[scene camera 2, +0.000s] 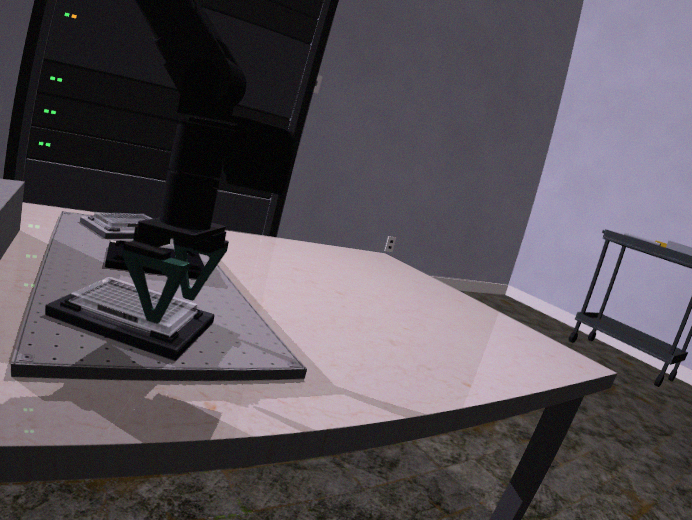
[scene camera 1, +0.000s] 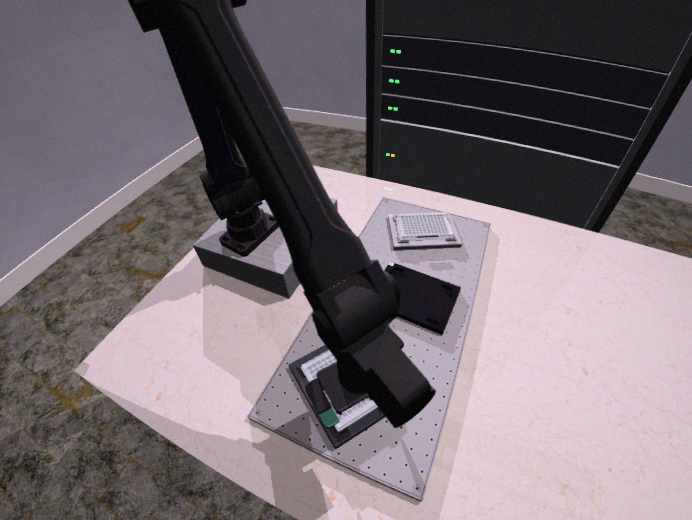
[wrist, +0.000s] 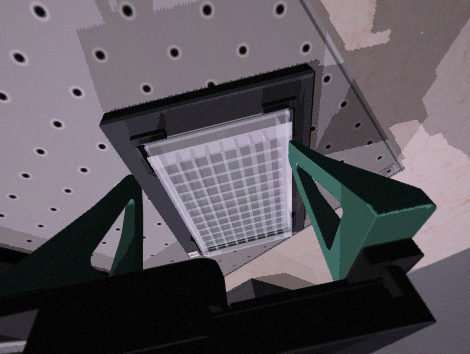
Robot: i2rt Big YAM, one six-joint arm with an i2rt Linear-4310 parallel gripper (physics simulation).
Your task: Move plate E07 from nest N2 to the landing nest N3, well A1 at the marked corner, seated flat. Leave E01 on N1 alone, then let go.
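A clear gridded plate (scene camera 1: 355, 412) (scene camera 2: 111, 296) (wrist: 230, 190) lies in the near black nest (scene camera 1: 358, 429) (scene camera 2: 123, 333) (wrist: 200, 117) and looks flat. My gripper (scene camera 2: 171, 307) (wrist: 212, 165) is open over this plate, its green fingers spread towards the plate's two long sides; the gap between tips and plate is hard to judge. The middle black nest (scene camera 1: 425, 296) (scene camera 2: 117, 257) holds no plate. Another plate (scene camera 1: 425, 226) (scene camera 2: 125, 216) lies on the far light nest (scene camera 1: 425, 244) (scene camera 2: 103, 227). Plate and nest labels and well A1 cannot be read.
The nests stand on a perforated grey board (scene camera 1: 380, 455) (scene camera 2: 234, 335) (wrist: 75, 30) on the table. The arm's base sits on a grey block (scene camera 1: 246, 273) beside the board. A dark equipment rack (scene camera 1: 373, 83) stands behind the table. A cart (scene camera 2: 626, 335) stands to the right.
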